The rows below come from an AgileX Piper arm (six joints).
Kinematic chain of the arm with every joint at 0, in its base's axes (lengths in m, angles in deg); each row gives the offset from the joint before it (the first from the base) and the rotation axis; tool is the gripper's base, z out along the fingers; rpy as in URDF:
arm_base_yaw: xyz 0 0 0.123 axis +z
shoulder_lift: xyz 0 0 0 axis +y
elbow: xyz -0.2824 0 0.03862 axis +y
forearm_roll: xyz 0.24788 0 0.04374 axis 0.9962 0 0.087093
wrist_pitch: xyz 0 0 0 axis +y
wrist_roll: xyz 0.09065 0 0.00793 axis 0.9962 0 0.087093
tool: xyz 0 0 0 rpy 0 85.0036 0
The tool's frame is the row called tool.
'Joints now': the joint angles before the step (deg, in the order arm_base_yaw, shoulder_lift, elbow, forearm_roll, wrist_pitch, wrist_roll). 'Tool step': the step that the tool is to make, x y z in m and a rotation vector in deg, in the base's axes. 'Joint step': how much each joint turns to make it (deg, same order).
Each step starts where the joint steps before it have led.
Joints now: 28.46 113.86 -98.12 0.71 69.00 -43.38
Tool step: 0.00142 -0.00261 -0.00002 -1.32 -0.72 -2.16
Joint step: 0.00 0.00 0.00 -2.00 0.00 2.57
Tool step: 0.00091 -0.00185 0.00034 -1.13 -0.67 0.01
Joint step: 0.00 -0.04 0.01 -1.38 -0.01 0.25
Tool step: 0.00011 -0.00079 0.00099 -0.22 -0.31 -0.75
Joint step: 0.00 -0.13 -0.01 -0.50 0.01 0.86
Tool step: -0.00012 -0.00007 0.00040 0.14 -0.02 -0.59
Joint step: 0.00 -0.06 0.00 0.00 0.00 0.60
